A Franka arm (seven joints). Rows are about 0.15 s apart.
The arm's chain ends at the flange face. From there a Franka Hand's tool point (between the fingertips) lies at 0.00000 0.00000 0.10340 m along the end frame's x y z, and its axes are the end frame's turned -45 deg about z.
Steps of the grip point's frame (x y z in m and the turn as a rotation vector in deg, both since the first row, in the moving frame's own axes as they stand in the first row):
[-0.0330, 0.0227, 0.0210, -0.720, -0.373, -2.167]
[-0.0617, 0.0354, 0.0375, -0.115, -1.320, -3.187]
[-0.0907, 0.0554, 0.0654, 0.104, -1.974, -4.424]
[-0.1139, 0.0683, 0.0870, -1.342, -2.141, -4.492]
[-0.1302, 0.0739, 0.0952, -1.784, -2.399, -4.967]
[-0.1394, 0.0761, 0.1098, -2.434, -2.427, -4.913]
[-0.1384, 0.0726, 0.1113, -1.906, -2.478, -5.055]
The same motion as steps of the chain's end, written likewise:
[-0.0078, 0.0380, 0.0210, -0.773, 0.245, -2.167]
[-0.0171, 0.0668, 0.0375, -1.015, -0.852, -3.187]
[-0.0224, 0.1008, 0.0655, -1.322, -1.469, -4.424]
[-0.0314, 0.1244, 0.0871, -2.463, -0.565, -4.492]
[-0.0393, 0.1390, 0.0953, -2.958, -0.435, -4.967]
[-0.0450, 0.1462, 0.1100, -3.437, 0.005, -4.913]
[-0.0460, 0.1436, 0.1115, -3.100, -0.404, -5.055]

